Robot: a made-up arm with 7 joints.
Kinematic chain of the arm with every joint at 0, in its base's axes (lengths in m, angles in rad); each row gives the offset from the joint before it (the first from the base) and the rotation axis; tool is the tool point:
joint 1: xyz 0 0 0.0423 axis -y
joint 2: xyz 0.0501 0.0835 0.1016 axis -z
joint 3: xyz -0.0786 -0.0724 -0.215 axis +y
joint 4: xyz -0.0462 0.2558 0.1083 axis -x
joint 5: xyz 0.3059 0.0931 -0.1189 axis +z
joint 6: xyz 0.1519 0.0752 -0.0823 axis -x
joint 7: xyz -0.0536 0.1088 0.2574 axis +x
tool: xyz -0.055 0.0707 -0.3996
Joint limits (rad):
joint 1: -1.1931..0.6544
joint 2: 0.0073..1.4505
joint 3: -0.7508..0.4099
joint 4: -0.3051..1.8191
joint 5: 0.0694..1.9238
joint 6: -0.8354..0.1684
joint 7: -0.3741..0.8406
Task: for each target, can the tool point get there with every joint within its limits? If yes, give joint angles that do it. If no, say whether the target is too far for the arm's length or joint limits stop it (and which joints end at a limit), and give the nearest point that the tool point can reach.
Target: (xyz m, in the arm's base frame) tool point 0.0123 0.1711 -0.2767
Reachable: yes | joints -0.1207 1.0218 -0.4823 0.8623 1.5887 -0.0996 0.2155
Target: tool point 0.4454 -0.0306 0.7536
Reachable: no: joint limits stop it (at a limit: joint 1, joint 2, joint 4, joint 5, joint 7) | nearest point 0.4433 0.0006 0.6858 | short by 0.075 m
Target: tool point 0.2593 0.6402 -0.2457
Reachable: yes | joints 0.1456 0.3542 -0.5127 0.1739 0.8419 0.0355 0.6378
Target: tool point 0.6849 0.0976 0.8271
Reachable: no: joint limits stop it (at a limit: joint 1, joint 2, joint 3, joint 4, joint 5, joint 7) | nearest point 0.6365 0.1240 0.6898 | short by 0.148 m
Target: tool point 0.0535 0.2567 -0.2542
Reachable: yes | joints 0.4396 0.3321 -0.3966 0.4742 1.7708 -0.1270 0.4215
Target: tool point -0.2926 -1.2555 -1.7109
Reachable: no: too far | nearest point -0.0822 -0.2280 -0.6919 | short by 1.462 m
